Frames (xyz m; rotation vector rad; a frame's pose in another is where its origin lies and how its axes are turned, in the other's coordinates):
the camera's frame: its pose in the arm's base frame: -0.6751 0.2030 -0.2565 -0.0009 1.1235 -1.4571
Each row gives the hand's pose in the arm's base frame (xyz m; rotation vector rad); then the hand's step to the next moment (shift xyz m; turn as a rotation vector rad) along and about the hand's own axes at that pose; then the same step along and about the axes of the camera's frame.
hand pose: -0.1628 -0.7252 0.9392 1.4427 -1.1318 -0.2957
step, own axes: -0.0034 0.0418 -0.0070 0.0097 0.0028 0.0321
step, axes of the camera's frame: -0.0289 -0.0312 0.0011 0.0267 -0.0202 0.0036
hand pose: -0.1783 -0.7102 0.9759 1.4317 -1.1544 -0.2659
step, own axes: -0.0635 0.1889 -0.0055 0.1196 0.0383 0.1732
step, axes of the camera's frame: -0.1173 -0.1520 -0.0538 0.1437 -0.1329 0.0863
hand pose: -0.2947 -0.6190 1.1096 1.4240 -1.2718 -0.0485
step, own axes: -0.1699 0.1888 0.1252 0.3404 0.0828 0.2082
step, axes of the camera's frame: 0.0151 -0.1864 -0.2126 0.1680 -0.2311 0.2906
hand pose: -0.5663 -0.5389 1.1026 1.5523 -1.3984 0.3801
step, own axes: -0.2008 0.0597 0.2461 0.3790 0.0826 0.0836
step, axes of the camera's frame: 0.2516 -0.0184 -0.2020 0.0418 -0.2265 0.3231
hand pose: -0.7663 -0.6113 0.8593 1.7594 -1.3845 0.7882
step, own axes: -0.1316 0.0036 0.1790 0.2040 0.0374 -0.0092
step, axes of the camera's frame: 0.1922 0.0841 -0.0731 -0.0310 -0.1245 0.1632
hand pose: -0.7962 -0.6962 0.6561 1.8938 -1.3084 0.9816
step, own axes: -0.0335 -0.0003 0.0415 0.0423 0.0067 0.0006
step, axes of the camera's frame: 0.0427 0.0285 -0.0144 -0.0047 -0.0241 0.0351
